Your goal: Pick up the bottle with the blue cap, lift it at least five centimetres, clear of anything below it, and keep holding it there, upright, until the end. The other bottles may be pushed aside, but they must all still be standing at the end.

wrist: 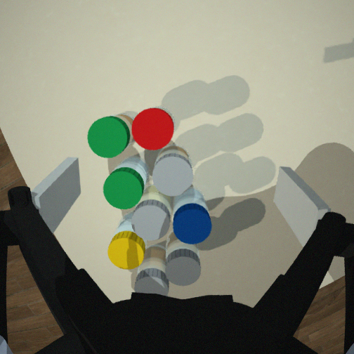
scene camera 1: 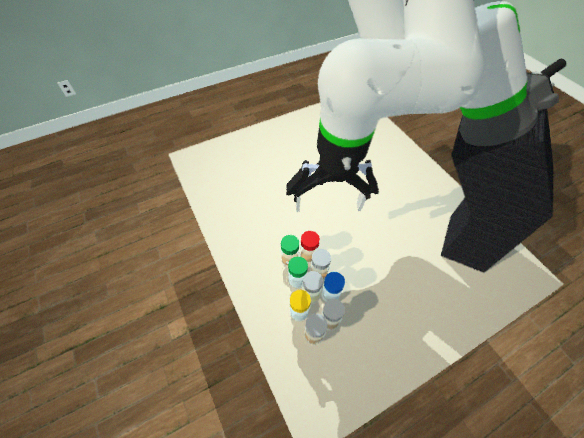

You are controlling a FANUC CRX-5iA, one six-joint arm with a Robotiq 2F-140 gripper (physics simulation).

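Pixels of known places: gripper, fingertip midpoint: (scene camera 1: 328, 206); arm's base, link origin: (scene camera 1: 497, 124).
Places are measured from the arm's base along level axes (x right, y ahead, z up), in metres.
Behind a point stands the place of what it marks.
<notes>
The bottle with the blue cap (scene camera 1: 334, 283) {z -0.334, x -0.053, y 0.418 m} (wrist: 192, 223) stands upright on the right side of a tight cluster of bottles. A grey-capped bottle (scene camera 1: 312, 284) {z -0.335, x -0.028, y 0.472 m} (wrist: 150, 220) stands close at its left, another grey-capped bottle (scene camera 1: 321, 259) {z -0.334, x 0.024, y 0.414 m} (wrist: 172, 174) stands beyond it, and a third grey-capped bottle (scene camera 1: 334, 311) {z -0.335, x -0.118, y 0.458 m} (wrist: 183, 267) stands on its near side. My gripper (scene camera 1: 329, 204) {z -0.155, x 0.069, y 0.385 m} (wrist: 178, 179) is wide open and empty, above the mat. In the wrist view the fingers are on either side of the cluster, well apart from the blue cap. The lower part of the blue-capped bottle is partly hidden.
Upright too are a red-capped bottle (scene camera 1: 310, 240) {z -0.335, x 0.092, y 0.411 m} (wrist: 153, 128), two green-capped bottles (scene camera 1: 290, 244) {z -0.335, x 0.107, y 0.469 m} (wrist: 123, 188), a yellow-capped bottle (scene camera 1: 300, 301) {z -0.334, x -0.055, y 0.523 m} (wrist: 126, 250) and a fourth grey-capped bottle (scene camera 1: 315, 327) {z -0.335, x -0.130, y 0.521 m} (wrist: 151, 282). The cream mat (scene camera 1: 225, 175) {z -0.439, x 0.537, y 0.525 m} (wrist: 60, 65) lies on a wooden floor (scene camera 1: 100, 250).
</notes>
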